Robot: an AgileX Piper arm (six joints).
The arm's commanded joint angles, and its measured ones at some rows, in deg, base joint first. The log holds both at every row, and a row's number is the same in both.
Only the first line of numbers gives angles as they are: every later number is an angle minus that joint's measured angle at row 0.
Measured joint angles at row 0:
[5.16 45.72 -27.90 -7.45 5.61 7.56]
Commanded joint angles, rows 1 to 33:
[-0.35 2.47 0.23 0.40 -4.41 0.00]
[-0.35 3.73 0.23 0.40 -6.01 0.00]
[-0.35 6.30 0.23 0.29 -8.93 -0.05]
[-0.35 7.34 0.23 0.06 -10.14 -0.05]
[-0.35 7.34 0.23 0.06 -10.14 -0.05]
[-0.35 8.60 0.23 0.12 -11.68 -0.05]
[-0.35 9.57 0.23 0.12 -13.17 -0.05]
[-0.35 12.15 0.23 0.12 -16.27 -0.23]
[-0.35 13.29 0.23 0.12 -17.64 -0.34]
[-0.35 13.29 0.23 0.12 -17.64 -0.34]
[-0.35 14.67 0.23 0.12 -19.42 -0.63]
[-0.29 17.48 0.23 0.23 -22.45 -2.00]
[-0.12 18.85 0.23 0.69 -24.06 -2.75]
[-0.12 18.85 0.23 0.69 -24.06 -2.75]
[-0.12 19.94 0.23 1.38 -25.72 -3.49]
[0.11 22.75 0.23 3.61 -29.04 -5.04]
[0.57 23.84 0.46 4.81 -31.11 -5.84]
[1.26 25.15 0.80 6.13 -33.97 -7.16]
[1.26 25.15 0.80 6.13 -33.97 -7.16]
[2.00 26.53 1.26 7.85 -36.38 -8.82]
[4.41 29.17 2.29 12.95 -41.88 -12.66]
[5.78 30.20 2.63 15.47 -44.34 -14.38]
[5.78 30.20 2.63 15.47 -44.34 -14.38]
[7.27 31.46 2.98 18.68 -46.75 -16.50]
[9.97 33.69 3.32 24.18 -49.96 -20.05]
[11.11 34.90 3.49 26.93 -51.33 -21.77]
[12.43 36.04 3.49 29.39 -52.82 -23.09]
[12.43 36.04 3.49 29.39 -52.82 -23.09]
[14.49 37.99 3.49 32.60 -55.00 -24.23]
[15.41 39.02 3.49 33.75 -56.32 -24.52]
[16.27 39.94 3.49 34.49 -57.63 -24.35]
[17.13 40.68 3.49 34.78 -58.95 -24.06]
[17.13 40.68 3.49 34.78 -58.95 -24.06]
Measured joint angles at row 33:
[15.12 38.96 3.43 32.03 -54.71 -22.97]
